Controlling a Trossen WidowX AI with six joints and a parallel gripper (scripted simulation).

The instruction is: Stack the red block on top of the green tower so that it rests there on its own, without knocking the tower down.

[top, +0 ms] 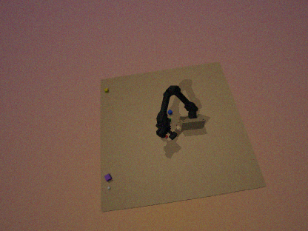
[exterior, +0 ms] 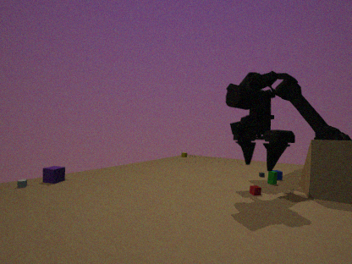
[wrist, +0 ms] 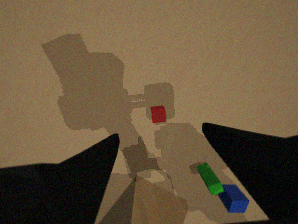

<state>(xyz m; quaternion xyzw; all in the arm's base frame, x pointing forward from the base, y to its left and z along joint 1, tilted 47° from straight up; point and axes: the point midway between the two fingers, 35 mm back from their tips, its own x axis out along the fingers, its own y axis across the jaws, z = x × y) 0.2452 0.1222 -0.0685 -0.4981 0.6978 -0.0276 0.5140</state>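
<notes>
Now: the red block 7 cm below my gripper tip. From my gripper tip the other things lie so: dark grey block 25 cm to the right, 7 cm below; purple block 51 cm ahead, 31 cm to the left, 6 cm below; blue block 6 cm behind, 24 cm to the right, 6 cm below.
</notes>
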